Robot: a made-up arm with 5 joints. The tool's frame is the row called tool.
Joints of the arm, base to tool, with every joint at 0 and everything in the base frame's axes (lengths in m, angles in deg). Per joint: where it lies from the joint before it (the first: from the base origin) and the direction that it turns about. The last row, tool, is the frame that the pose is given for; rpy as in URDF.
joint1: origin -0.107 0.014 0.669 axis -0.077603 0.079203 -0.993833
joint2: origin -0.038 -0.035 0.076 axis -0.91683 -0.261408 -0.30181
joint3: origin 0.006 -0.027 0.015 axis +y
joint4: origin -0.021 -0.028 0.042 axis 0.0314 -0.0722 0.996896
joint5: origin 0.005 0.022 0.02 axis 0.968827 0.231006 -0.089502
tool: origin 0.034 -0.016 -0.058 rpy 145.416 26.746 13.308
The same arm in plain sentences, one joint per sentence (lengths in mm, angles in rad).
The arm has five revolute joints in a row. What follows holds with every joint at zero, and every direction is one of the base frame's. Joint 1 is mounted 107 mm along -x and 14 mm along +y and 669 mm along +z from the base frame's origin and rotates about the direction (-0.077603, 0.079203, -0.993833). Joint 2 is mounted 38 mm along -x and 35 mm along -y and 76 mm along +z from joint 1 and rotates about the direction (-0.91683, -0.261408, -0.30181). Joint 3 is mounted 6 mm along +x and 27 mm along -y and 15 mm along +z from joint 2 and rotates about +y. Joint 4 is mounted 21 mm along -x and 28 mm along -y and 42 mm along +z from joint 3 and rotates about the direction (0.0314, -0.0722, 0.996896). Joint 5 is mounted 5 mm along +x and 22 mm along +y and 20 mm along +z from joint 4 and rotates about the direction (0.968827, 0.231006, -0.089502). The tool frame, which is the frame that the pose is given for, is mounted 34 mm along +x and 16 mm along -y and 58 mm along -z from joint 5; its axes are the base frame's turned by roll 2.538, pitch 0.4668 and yaw 0.2323 rad (as in URDF: about the fixed x, then y, then z).
